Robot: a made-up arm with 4 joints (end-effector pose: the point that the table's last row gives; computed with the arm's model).
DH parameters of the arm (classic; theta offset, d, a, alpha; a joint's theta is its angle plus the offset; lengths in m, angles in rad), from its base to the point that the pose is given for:
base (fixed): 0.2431 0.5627 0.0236 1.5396
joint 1: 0 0.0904 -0.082 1.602
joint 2: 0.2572 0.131 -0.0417 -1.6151
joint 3: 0 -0.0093 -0.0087 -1.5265
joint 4: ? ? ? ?
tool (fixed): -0.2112 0.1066 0 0
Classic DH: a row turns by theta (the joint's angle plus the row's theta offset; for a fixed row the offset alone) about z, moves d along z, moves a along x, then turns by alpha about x.
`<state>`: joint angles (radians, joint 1 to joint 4).
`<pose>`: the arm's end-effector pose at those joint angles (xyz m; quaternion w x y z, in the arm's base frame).
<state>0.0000 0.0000 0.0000 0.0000</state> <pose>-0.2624 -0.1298 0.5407 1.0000 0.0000 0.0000 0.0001</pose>
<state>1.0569 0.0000 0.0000 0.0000</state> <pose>-0.0875 -0.0947 0.2835 0.8636 0.1213 -0.4891 0.0158</pose>
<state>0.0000 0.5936 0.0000 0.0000</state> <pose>-0.2391 0.0022 0.5407 0.9563 0.0000 0.0000 -0.2924</pose>
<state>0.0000 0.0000 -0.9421 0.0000</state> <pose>-0.1013 -0.1273 0.6474 0.8911 0.0064 0.4533 -0.0201</pose>
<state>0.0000 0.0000 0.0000 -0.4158</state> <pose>-0.2626 -0.0550 0.5407 0.9785 0.0000 0.0000 -0.2064</pose>
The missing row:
joint 4: 0.2254 0 -0.1812 0
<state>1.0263 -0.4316 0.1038 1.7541</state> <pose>0.0790 -0.2314 0.5205 0.3693 -0.3964 -0.3584 0.7603</pose>
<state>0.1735 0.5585 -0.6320 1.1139</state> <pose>-0.1390 -0.2284 0.5137 0.9261 0.2302 0.1224 0.2728</pose>
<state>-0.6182 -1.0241 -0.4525 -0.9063</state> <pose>-0.1469 -0.1226 0.7405 0.8760 -0.2298 0.4165 0.0803</pose>
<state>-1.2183 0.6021 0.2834 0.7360</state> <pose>-0.1237 -0.0695 0.8296 0.8595 -0.1707 0.4699 0.1064</pose>
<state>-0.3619 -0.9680 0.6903 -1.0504</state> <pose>-0.2978 -0.1998 0.5584 0.9698 0.2330 -0.0194 -0.0702</pose>
